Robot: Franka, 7 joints.
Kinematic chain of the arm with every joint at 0, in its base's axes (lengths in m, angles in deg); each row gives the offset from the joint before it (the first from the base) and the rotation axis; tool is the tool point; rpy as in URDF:
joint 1: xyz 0 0 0.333 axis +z
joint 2: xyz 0 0 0 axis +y
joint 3: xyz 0 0 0.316 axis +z
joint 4: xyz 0.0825 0 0 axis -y
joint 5: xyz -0.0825 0 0.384 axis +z
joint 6: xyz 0 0 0 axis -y
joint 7: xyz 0.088 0 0 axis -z
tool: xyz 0 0 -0.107 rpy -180 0 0
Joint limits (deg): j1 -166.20..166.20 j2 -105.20..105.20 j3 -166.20..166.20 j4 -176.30..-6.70 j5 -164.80..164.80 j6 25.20..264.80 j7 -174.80..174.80
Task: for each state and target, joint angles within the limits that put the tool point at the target. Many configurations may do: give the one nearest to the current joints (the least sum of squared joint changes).
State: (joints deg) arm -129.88 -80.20 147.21 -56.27 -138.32 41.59 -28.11
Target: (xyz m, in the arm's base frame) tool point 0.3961 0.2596 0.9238
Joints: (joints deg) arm -128.24 -34.00 138.71 -33.11 -141.99 49.86 -28.11
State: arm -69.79 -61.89 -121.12 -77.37 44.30 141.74 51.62
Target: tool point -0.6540 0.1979 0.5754
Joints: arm -77.06 -42.27 -99.94 -87.21 44.18 131.23 51.62
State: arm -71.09 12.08 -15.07 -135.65 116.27 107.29 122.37
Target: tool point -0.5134 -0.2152 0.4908
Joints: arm -109.31 -5.58 -52.78 -124.93 119.39 111.97 122.37
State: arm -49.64 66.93 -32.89 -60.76 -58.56 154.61 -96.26
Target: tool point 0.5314 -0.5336 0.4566
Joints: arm -30.53 33.18 -23.47 -80.71 -62.22 160.60 -96.26
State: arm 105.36 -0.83 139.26 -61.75 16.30 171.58 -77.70
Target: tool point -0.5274 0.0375 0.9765
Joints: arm 123.26 34.94 106.50 -56.53 18.61 164.71 -77.70
